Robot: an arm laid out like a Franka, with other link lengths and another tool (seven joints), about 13 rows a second.
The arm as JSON. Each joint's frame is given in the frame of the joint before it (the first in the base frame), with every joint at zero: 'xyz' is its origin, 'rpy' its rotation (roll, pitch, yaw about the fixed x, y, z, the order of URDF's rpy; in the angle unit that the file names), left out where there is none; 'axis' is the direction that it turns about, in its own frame. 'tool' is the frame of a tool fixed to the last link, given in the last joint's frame.
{
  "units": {
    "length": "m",
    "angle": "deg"
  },
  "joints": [
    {
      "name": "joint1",
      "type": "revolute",
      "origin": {
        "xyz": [
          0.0,
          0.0,
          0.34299
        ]
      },
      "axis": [
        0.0,
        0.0,
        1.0
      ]
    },
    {
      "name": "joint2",
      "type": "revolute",
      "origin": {
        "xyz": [
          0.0,
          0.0,
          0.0
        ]
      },
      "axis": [
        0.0,
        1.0,
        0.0
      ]
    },
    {
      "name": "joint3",
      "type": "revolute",
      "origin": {
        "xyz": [
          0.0,
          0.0,
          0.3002
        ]
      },
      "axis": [
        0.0,
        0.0,
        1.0
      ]
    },
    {
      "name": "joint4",
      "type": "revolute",
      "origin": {
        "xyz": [
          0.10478,
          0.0,
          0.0
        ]
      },
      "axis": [
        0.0,
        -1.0,
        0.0
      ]
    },
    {
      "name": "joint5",
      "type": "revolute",
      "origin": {
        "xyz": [
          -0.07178,
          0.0,
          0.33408
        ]
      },
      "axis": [
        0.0,
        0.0,
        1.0
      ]
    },
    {
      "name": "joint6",
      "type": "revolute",
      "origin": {
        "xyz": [
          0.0,
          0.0,
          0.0
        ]
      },
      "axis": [
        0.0,
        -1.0,
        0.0
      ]
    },
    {
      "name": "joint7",
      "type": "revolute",
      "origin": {
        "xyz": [
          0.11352,
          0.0,
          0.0
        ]
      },
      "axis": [
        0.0,
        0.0,
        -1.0
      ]
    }
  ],
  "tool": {
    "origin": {
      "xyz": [
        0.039,
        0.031,
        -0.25
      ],
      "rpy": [
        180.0,
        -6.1,
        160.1
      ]
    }
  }
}
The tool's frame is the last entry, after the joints.
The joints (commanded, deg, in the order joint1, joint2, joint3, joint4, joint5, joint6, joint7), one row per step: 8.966 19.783 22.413 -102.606 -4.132 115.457 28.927; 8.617 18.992 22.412 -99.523 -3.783 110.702 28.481; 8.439 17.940 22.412 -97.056 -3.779 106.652 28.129; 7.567 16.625 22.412 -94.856 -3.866 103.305 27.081; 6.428 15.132 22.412 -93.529 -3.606 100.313 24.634; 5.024 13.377 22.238 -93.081 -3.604 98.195 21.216; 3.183 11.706 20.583 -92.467 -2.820 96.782 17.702; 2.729 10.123 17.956 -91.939 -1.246 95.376 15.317; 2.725 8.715 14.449 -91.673 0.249 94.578 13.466; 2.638 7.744 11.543 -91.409 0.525 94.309 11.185; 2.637 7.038 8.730 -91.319 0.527 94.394 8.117; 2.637 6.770 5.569 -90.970 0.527 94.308 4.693; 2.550 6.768 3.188 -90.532 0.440 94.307 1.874; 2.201 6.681 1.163 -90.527 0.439 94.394 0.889; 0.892 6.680 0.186 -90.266 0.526 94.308 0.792; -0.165 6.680 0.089 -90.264 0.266 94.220 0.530; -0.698 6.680 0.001 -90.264 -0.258 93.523 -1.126
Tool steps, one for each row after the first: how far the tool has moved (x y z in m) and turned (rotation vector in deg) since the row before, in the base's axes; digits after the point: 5 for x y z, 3 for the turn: 0.00235 -0.00593 0.02189 -0.554 0.766 -0.150; 0.00019 -0.00530 0.02163 -0.688 0.287 0.120; 0.00430 -0.01125 0.02407 -0.391 -0.362 0.123; 0.00001 -0.01299 0.01989 -0.150 0.137 1.193; 0.00030 -0.01718 0.01709 -0.238 -0.179 1.845; 0.01018 -0.03147 0.01809 0.506 -0.534 -0.178; 0.00526 -0.02498 0.01645 0.936 -0.163 -0.998; 0.00721 -0.02907 0.01397 0.910 -0.451 -1.887; 0.00745 -0.02795 0.01089 0.110 -0.941 -0.737; 0.00626 -0.02683 0.00777 -0.044 -0.937 0.262; 0.00604 -0.03053 0.00505 -0.094 -0.589 0.275; 0.00462 -0.02426 0.00338 -0.151 -0.489 0.370; 0.00306 -0.02446 0.00100 -0.177 -0.196 -1.377; 0.00282 -0.02404 0.00197 -0.016 -0.176 -2.193; 0.00022 -0.01337 -0.00034 -0.258 0.082 -0.860; -0.00379 -0.00772 -0.00193 -0.437 0.700 1.097
